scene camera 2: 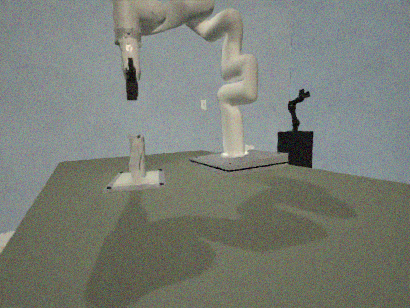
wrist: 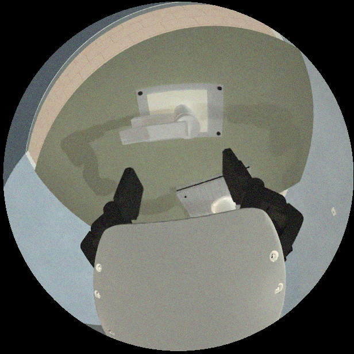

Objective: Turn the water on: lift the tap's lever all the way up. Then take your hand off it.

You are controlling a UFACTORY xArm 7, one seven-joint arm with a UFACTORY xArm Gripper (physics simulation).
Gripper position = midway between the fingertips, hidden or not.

In view: my gripper [scene camera 2: 132, 98] and a tap [scene camera 2: 137, 165].
My gripper also shows in the wrist view [wrist: 178, 169]. The tap shows as well in the wrist view [wrist: 165, 106].
